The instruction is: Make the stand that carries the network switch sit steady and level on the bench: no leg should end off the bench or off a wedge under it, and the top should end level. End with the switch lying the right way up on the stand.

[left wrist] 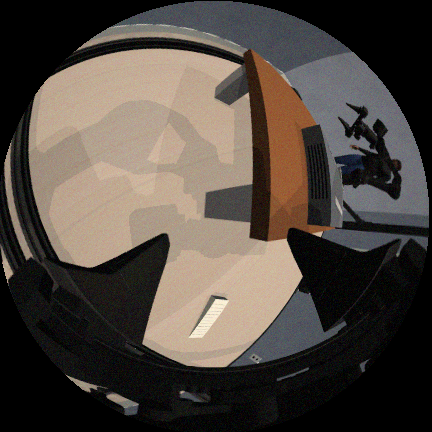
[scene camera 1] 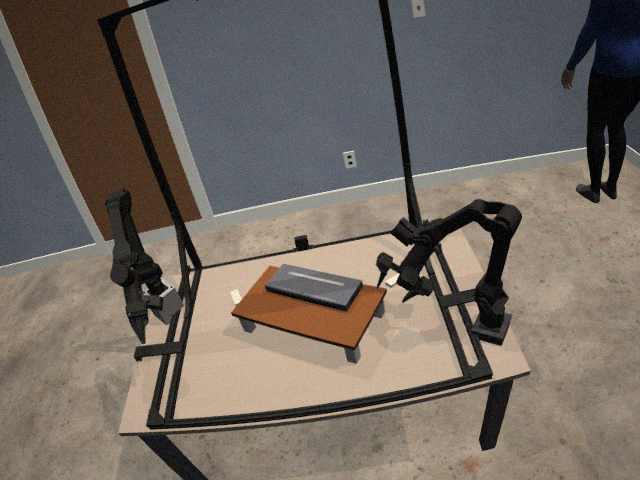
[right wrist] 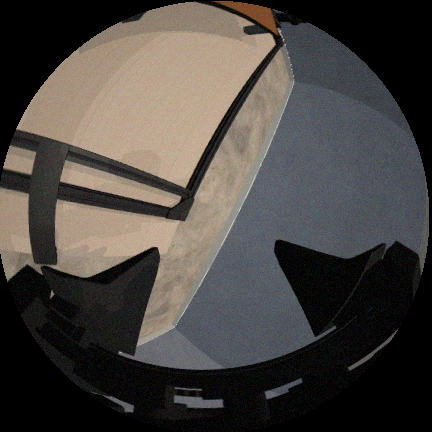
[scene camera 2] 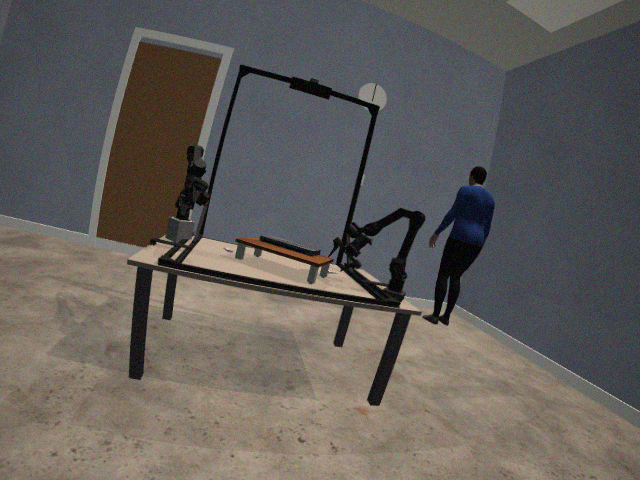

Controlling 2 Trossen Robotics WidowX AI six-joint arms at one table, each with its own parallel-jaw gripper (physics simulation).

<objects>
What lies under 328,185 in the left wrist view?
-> A dark grey network switch.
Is my left gripper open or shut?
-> Open.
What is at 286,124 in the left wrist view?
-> A stand.
</objects>
